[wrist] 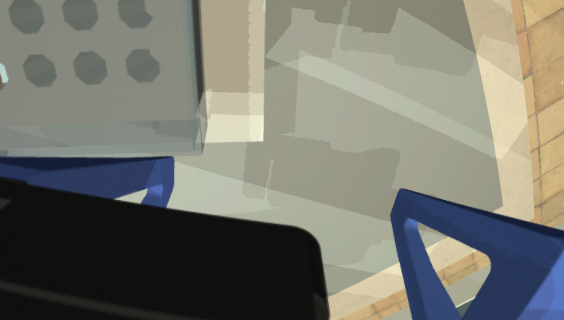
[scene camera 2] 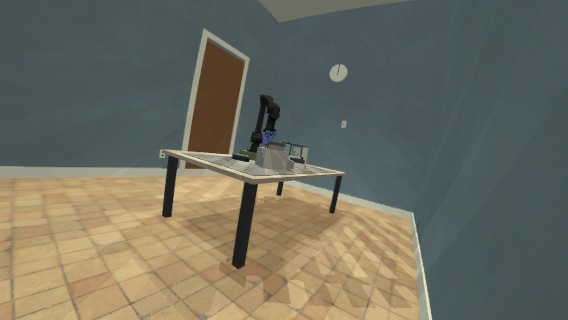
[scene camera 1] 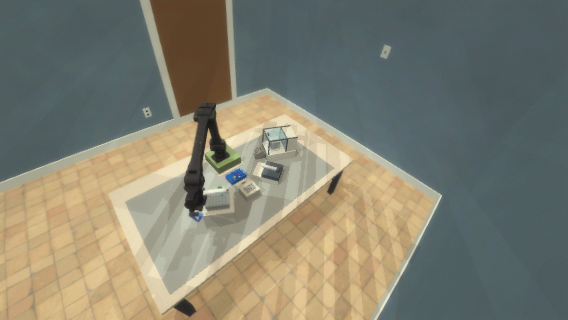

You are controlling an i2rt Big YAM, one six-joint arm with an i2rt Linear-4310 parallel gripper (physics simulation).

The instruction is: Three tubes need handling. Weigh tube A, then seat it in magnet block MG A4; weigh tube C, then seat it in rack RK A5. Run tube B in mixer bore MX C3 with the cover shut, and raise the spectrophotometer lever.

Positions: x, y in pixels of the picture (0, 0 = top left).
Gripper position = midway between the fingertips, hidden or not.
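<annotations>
There's a mixer point(scene camera 1: 219, 209), and the gripper point(wrist: 286, 187) is touching it, with its fingers open.
</annotations>
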